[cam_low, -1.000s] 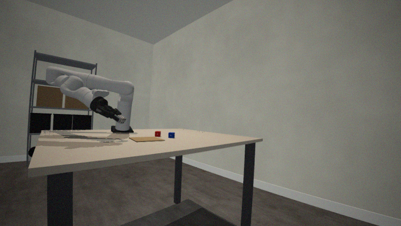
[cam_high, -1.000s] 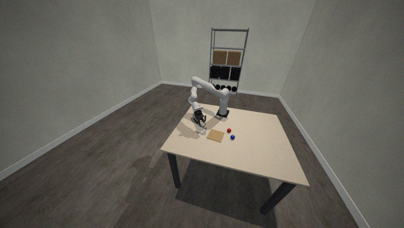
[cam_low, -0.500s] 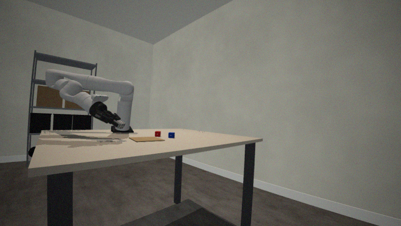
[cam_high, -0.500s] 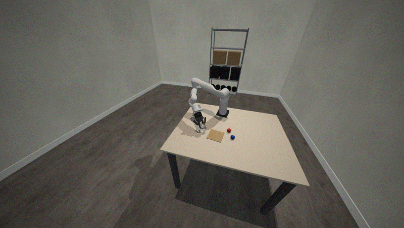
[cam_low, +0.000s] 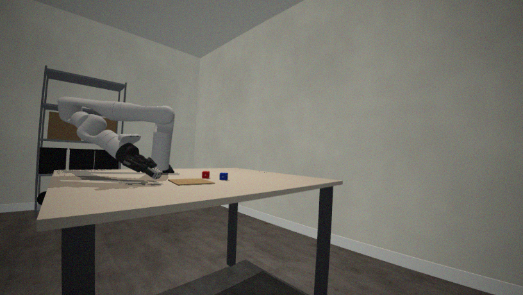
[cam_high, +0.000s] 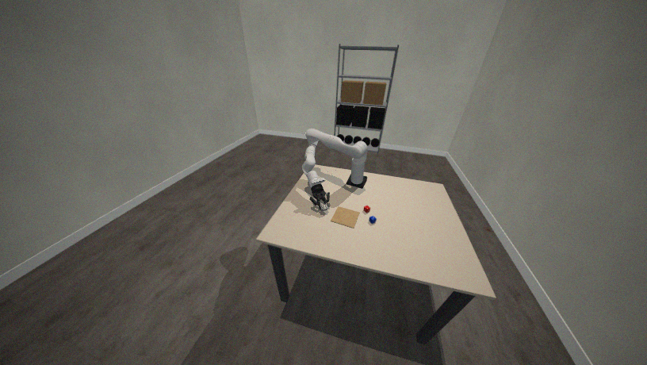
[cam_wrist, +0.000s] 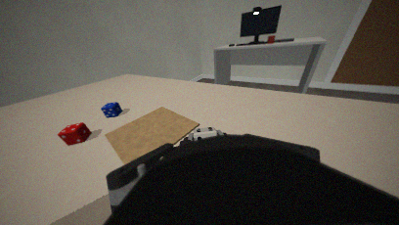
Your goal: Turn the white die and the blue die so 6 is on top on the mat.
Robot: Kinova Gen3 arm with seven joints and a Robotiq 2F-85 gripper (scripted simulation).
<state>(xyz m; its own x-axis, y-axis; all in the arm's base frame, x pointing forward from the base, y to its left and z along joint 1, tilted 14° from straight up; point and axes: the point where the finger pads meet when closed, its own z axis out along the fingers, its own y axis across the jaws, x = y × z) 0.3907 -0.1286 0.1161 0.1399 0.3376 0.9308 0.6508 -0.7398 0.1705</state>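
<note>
Now: the white die right at my hand. Also, from my hand: tan mat (140 mm to the left, 40 mm below); blue die (20 mm behind, 300 mm to the left, 20 mm below); red die (100 mm behind, 250 mm to the left, 20 mm below).
</note>
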